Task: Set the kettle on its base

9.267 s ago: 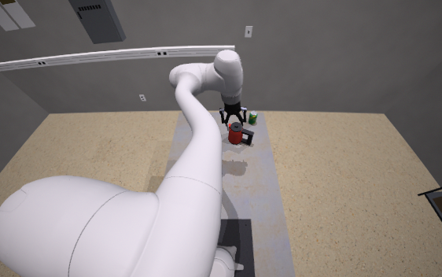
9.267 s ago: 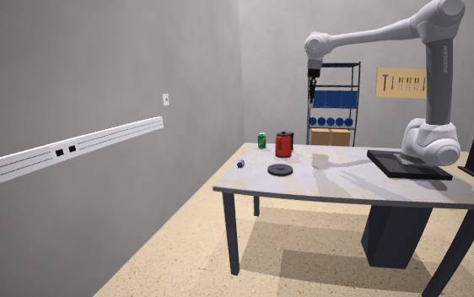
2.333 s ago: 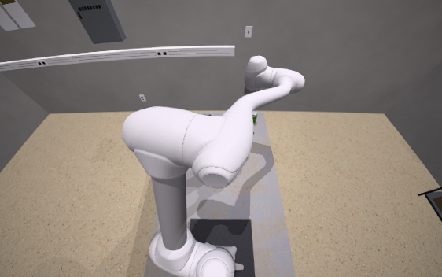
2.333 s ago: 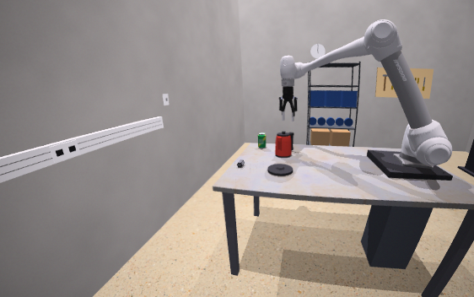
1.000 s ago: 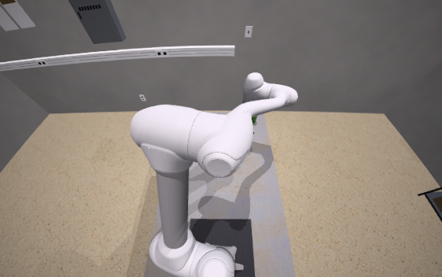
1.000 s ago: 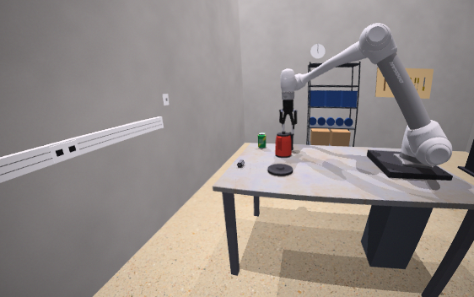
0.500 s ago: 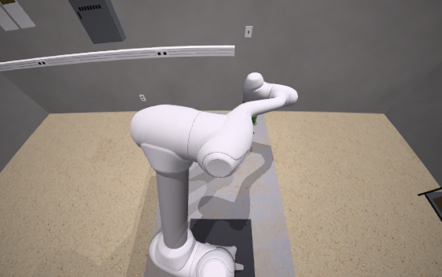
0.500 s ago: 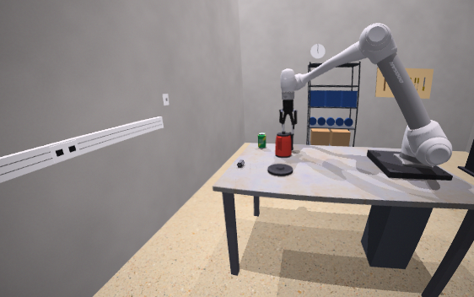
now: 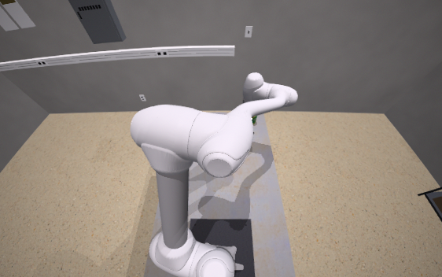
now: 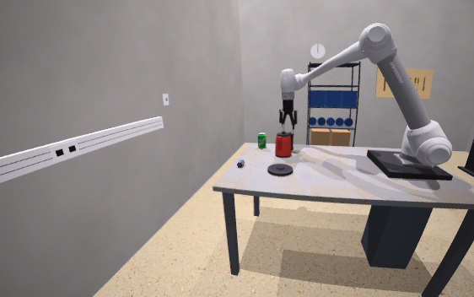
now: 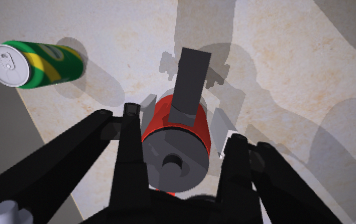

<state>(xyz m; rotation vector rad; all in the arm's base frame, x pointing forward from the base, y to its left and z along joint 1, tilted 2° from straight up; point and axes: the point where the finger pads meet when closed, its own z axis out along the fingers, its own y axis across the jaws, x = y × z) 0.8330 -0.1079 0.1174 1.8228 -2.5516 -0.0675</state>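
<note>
My hand is 1 cm short of the red kettle, 3 cm to the right of it and 9 cm above it. Also, from my hand: small dark object (25 cm ahead, 32 cm to the left, 16 cm below); then green can (22 cm ahead, 8 cm to the right, 12 cm below); then round black base (1 cm behind, 34 cm to the left, 17 cm below).
</note>
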